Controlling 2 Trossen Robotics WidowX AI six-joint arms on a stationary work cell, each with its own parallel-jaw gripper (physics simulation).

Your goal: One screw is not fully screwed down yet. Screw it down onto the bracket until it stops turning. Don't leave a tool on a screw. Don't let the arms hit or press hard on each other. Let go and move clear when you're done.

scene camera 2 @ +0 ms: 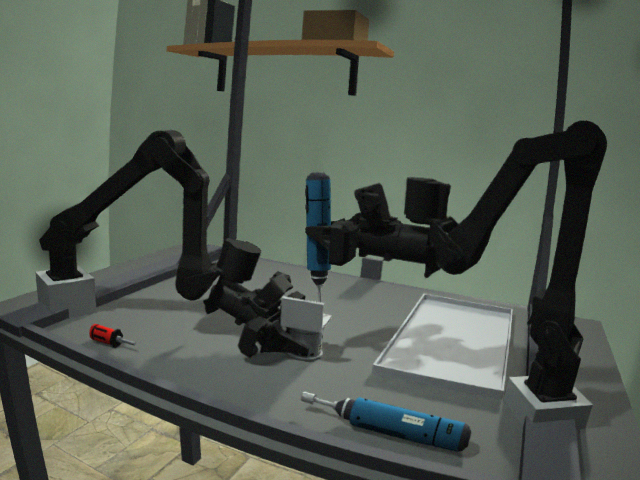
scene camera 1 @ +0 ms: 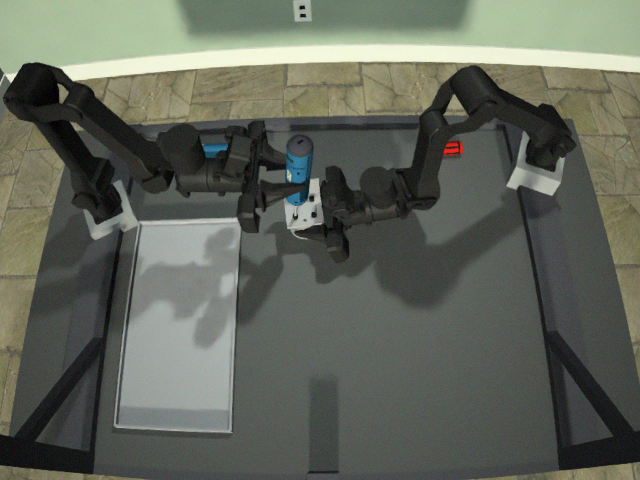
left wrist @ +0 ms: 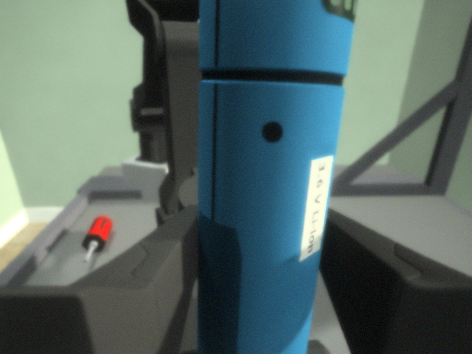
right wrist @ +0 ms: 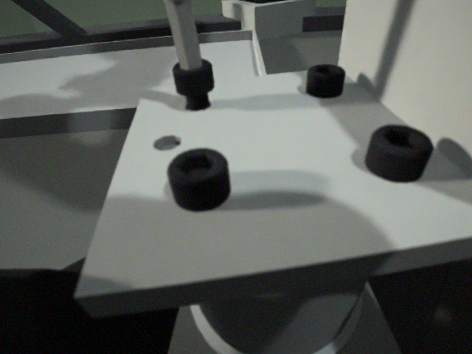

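Where they show: left gripper, between the fingertips: (scene camera 2: 311, 227) (scene camera 1: 306, 175) (left wrist: 255, 215); right gripper, between the fingertips: (scene camera 2: 315, 345) (scene camera 1: 295, 220); left arm's base, origin of its link: (scene camera 2: 549, 390) (scene camera 1: 105, 206); right arm's base, origin of its link: (scene camera 2: 64, 274) (scene camera 1: 541, 156) (left wrist: 157, 157).
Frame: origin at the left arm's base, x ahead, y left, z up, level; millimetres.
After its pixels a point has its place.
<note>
My left gripper (scene camera 1: 296, 176) @(y -248, x 358, z 176 mm) (scene camera 2: 317, 235) @(y -248, x 358, z 176 mm) (left wrist: 255, 215) @(y -248, x 358, z 176 mm) is shut on a blue electric screwdriver (scene camera 1: 299, 162) @(y -265, x 343, z 244 mm) (scene camera 2: 317, 206) @(y -225, x 353, z 217 mm) (left wrist: 270, 175) @(y -233, x 332, z 205 mm), held upright with its bit down. In the right wrist view, the bit (right wrist: 185, 40) @(y -232, x 338, z 42 mm) stands in the head of a black screw (right wrist: 193, 80) @(y -232, x 340, z 33 mm); a short piece of shank shows between head and plate. Three other black screws (right wrist: 326, 80) @(y -200, x 350, z 29 mm) (right wrist: 399, 152) @(y -213, x 382, z 30 mm) (right wrist: 199, 179) @(y -244, x 372, z 30 mm) sit with their heads low on the white bracket (scene camera 2: 302, 314) @(y -186, x 368, z 45 mm) (right wrist: 260, 145) @(y -227, x 361, z 24 mm). My right gripper (scene camera 2: 310, 347) @(y -211, x 340, z -21 mm) is shut on the round base under the bracket; its far finger is hidden in scene camera 2.
A second blue screwdriver with a socket tip (scene camera 1: 214, 149) @(y 17, x 261, z -2 mm) (scene camera 2: 408, 421) @(y 51, x 238, z -7 mm) and a red screwdriver (scene camera 1: 452, 148) @(y -215, x 714, z -16 mm) (scene camera 2: 105, 335) @(y -190, x 708, z -20 mm) (left wrist: 98, 232) @(y -205, x 696, z -15 mm) lie on the table. A white tray (scene camera 1: 175, 429) @(y -479, x -30, z -26 mm) (scene camera 2: 439, 380) @(y -99, x 147, z -29 mm) lies beside the bracket. The two grippers are close together around the bracket.
</note>
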